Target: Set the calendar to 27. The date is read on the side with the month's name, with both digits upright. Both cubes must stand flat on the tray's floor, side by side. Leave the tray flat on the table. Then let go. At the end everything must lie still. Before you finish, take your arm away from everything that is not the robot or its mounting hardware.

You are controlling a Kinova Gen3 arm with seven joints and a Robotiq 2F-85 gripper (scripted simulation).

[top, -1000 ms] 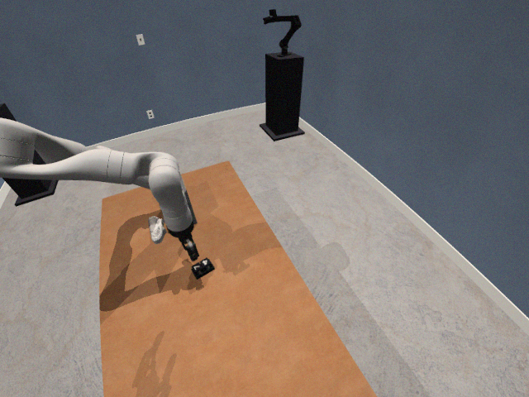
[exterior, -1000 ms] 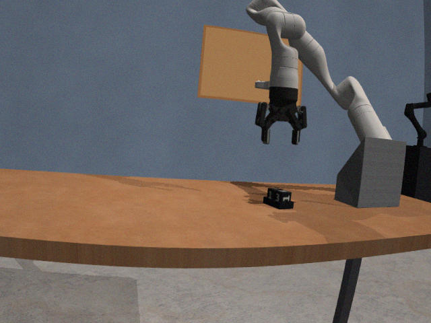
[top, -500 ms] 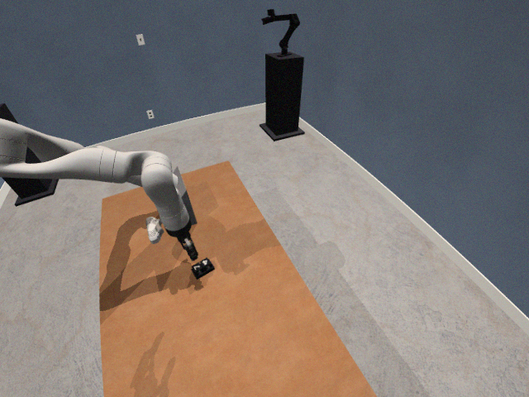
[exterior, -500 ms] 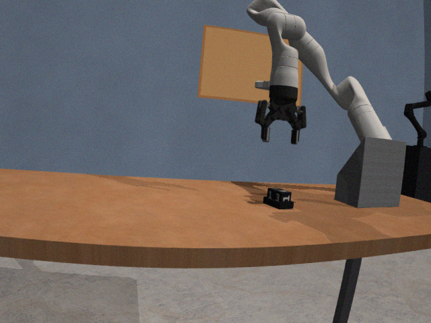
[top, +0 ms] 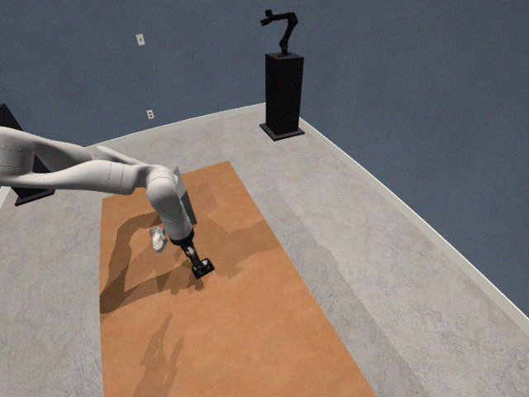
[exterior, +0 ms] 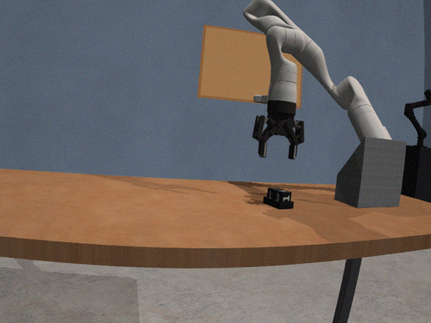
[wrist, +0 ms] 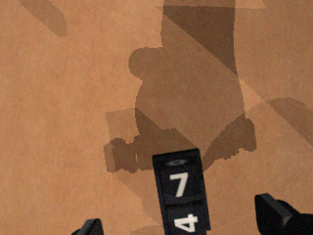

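Now: the black tray 120 mm below my hand, 20 mm to the left of it and 10 mm behind it.
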